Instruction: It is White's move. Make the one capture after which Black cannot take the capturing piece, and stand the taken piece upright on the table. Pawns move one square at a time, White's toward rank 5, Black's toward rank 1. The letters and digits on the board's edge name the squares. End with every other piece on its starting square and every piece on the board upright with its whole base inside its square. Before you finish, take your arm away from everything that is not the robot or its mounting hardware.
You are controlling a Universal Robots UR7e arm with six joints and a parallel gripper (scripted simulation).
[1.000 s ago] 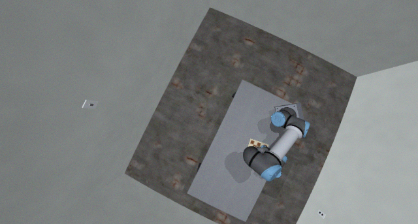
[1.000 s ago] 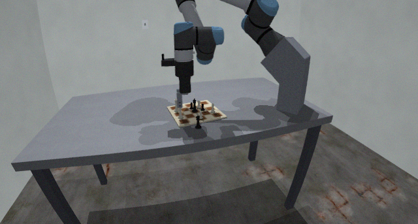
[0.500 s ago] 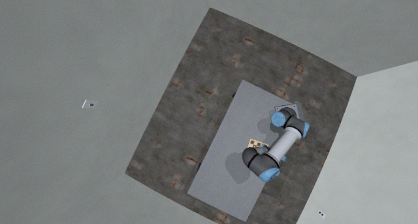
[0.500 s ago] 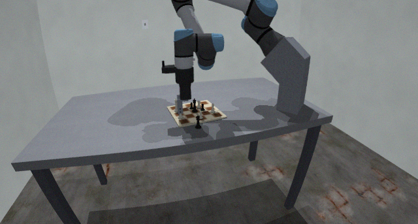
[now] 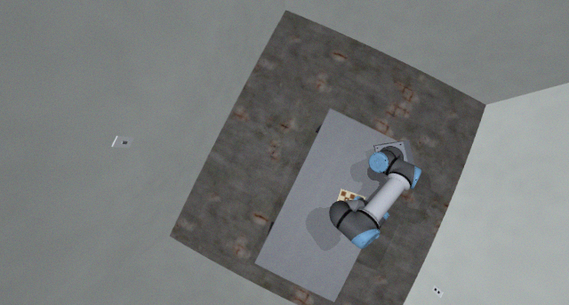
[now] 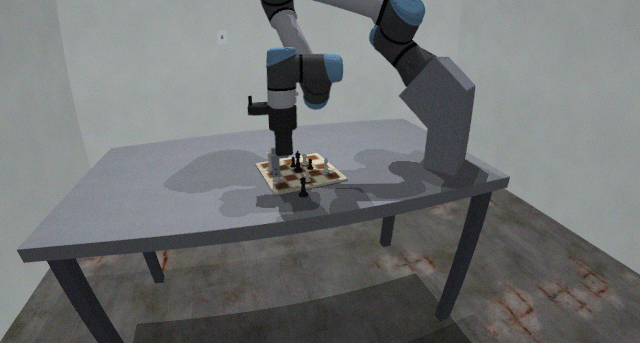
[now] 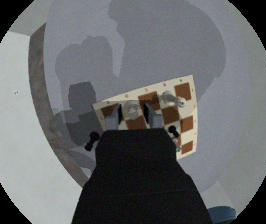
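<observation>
Right now the small chessboard is 8 cm behind my hand, 4 cm to the right of it and 4 cm below it.
</observation>
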